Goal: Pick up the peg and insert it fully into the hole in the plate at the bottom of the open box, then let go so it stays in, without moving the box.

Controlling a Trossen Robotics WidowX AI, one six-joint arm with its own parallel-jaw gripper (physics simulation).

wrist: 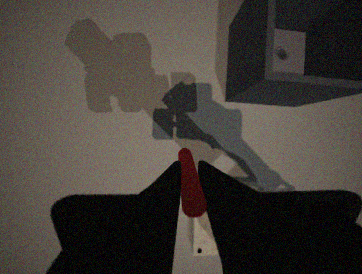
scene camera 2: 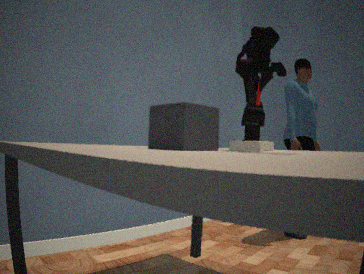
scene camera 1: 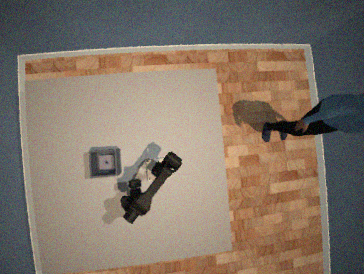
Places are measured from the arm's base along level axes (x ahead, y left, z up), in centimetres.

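Where they show: gripper, fingertip midpoint: (wrist: 189,166) (scene camera 2: 258,91) (scene camera 1: 133,193); arm's base at its link origin: (scene camera 2: 252,141).
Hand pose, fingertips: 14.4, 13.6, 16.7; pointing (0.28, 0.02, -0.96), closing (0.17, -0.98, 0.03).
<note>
Things, the pixels of their top centre, and the offset from my fingertips, as dx, dy, dz. "spot": a spot on its surface instead. Level surfaces: height alone.
- red peg at its top centre: (wrist: 196,191) (scene camera 2: 258,82) -0.6, -0.1, +3.2
- open grey box at its top centre: (wrist: 325,23) (scene camera 2: 184,107) (scene camera 1: 103,163) +19.7, -15.4, -6.8
- pale plate at its top centre: (wrist: 283,53) (scene camera 1: 106,162) +19.7, -15.4, -14.5
- dark hole at a spot on its surface: (wrist: 281,53) (scene camera 1: 105,161) spot: +20.4, -15.9, -15.7
- table at its surface level: dz -20.6
The red peg (scene camera 2: 258,94) (wrist: 192,185) is held between the fingertips of my gripper (scene camera 2: 259,79) (wrist: 189,166), which is shut on it. In scene camera 2 it hangs nearly upright, high above the table. The open grey box (scene camera 1: 91,162) (scene camera 2: 184,127) (wrist: 247,60) stands on the table, apart from the peg and gripper, at upper right in the wrist view. The pale plate (scene camera 1: 101,157) (wrist: 296,60) lies at its bottom, with the dark hole (scene camera 1: 106,162) (wrist: 281,53) showing. In scene camera 1 the peg cannot be made out.
The white base piece (scene camera 2: 251,146) (wrist: 205,240) stands on the table (scene camera 1: 175,110) (scene camera 2: 300,162) under the arm. The arm (scene camera 1: 155,187) is right of the box in scene camera 1. Arm shadows cross the tabletop. A person (scene camera 1: 335,115) (scene camera 2: 301,110) stands beyond the table.
</note>
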